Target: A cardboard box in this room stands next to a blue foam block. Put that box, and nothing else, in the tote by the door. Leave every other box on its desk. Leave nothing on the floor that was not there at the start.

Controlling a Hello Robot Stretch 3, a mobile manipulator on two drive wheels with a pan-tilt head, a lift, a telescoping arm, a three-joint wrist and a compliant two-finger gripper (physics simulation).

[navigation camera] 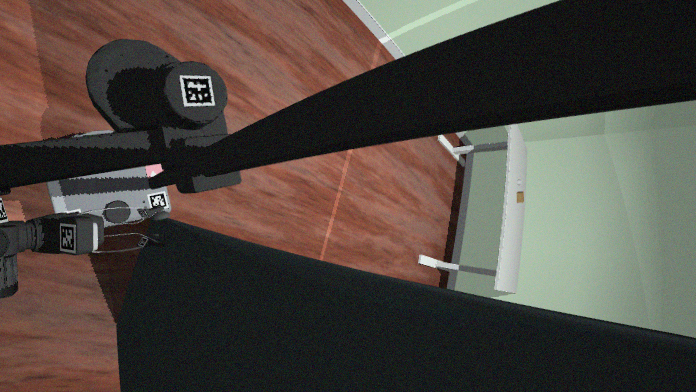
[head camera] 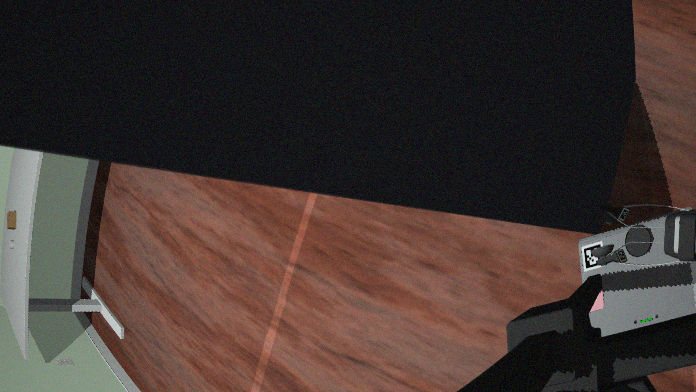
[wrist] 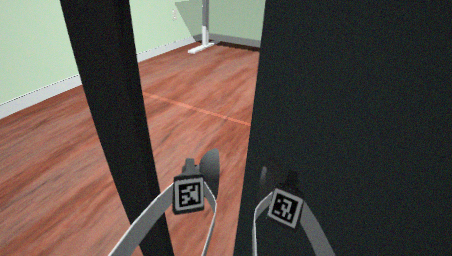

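Where they show: gripper, fingertip midpoint: (navigation camera: 168,225) (head camera: 593,234); robot's base, link origin: (navigation camera: 117,208) (head camera: 636,242).
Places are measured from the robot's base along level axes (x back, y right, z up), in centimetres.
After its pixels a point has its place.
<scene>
A small brown cardboard box (head camera: 11,220) {x -54.0, y -258.5, z 75.4 cm} (navigation camera: 520,197) {x -54.3, y -258.5, z 75.3 cm} is on a white desk (head camera: 20,290) {x -15.7, y -254.9, z 72.0 cm} (navigation camera: 509,240) {x -82.9, y -225.1, z 72.0 cm} at the far wall. It is tiny in both views. No blue foam block shows beside it, and the tote does not show. My gripper (head camera: 606,232) {x -3.7, y -9.0, z 59.6 cm} (navigation camera: 159,225) {x -3.7, y -9.0, z 59.6 cm} (wrist: 240,169) {x -3.7, y -9.0, z 59.6 cm} is open and empty. It is far from the box. In the wrist view its right finger is in front of a large dark surface, and its left finger is over the floor.
The large dark surface (head camera: 320,100) {x -6.8, y -10.7, z 118.3 cm} (navigation camera: 350,325) {x -6.5, y -10.9, z 112.2 cm} (wrist: 360,100) is right beside my gripper and hides much of the room. My black mast (navigation camera: 400,100) {x 6.6, y -11.6, z 117.5 cm} crosses the navigation view. White desk feet (head camera: 110,317) {x -0.9, y -273.3, z 2.5 cm} (navigation camera: 432,261) {x -108.4, y -216.7, z 2.5 cm} (wrist: 200,48) stand on the wooden floor (head camera: 200,260) {x -24.9, y -165.2, z 0.1 cm} near the green wall.
</scene>
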